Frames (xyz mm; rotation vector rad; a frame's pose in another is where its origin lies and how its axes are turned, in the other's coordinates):
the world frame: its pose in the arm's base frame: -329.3 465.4 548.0 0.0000 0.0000 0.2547
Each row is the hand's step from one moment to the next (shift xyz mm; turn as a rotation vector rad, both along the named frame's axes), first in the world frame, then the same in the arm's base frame.
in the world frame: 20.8 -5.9 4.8 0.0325 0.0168 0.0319
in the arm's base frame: 21.6 -0.5 4.8 0.0272 0.0244 0.0319
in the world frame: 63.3 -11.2 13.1 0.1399 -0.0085 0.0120
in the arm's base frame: 64.1 5.1 13.1 0.1375 0.0270 0.0120
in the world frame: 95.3 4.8 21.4 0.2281 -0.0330 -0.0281
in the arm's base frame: 91.0 28.7 21.4 0.2291 0.0255 -0.0281
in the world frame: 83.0 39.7 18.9 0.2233 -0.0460 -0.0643
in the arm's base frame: 70.3 59.3 18.9 0.2277 0.0117 -0.0643
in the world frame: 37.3 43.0 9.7 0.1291 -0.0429 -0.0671
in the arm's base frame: 25.3 51.0 9.7 0.1357 -0.0090 -0.0671
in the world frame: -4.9 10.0 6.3 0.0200 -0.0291 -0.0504
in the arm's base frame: -7.3 8.4 6.3 0.0267 -0.0231 -0.0504
